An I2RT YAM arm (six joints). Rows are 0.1 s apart.
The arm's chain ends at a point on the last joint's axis. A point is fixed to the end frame.
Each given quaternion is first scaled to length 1.
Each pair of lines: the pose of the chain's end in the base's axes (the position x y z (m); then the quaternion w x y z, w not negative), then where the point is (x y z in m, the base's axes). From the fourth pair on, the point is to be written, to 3 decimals.
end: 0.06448, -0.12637, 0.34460, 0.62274, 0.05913, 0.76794, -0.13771
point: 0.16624 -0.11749 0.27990
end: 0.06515, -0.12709, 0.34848, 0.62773, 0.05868, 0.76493, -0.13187
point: 0.16759 -0.11684 0.28507
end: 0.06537, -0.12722, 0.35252, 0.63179, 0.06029, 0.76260, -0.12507
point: 0.16838 -0.11555 0.29030
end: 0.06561, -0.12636, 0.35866, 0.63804, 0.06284, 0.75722, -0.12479
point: 0.170 -0.115 0.298
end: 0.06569, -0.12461, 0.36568, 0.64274, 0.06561, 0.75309, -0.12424
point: 0.171 -0.113 0.307
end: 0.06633, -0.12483, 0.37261, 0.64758, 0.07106, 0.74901, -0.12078
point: 0.172 -0.113 0.315
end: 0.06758, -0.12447, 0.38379, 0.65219, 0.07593, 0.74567, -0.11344
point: 0.174 -0.112 0.328
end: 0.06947, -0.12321, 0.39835, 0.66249, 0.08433, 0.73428, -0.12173
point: 0.178 -0.113 0.346
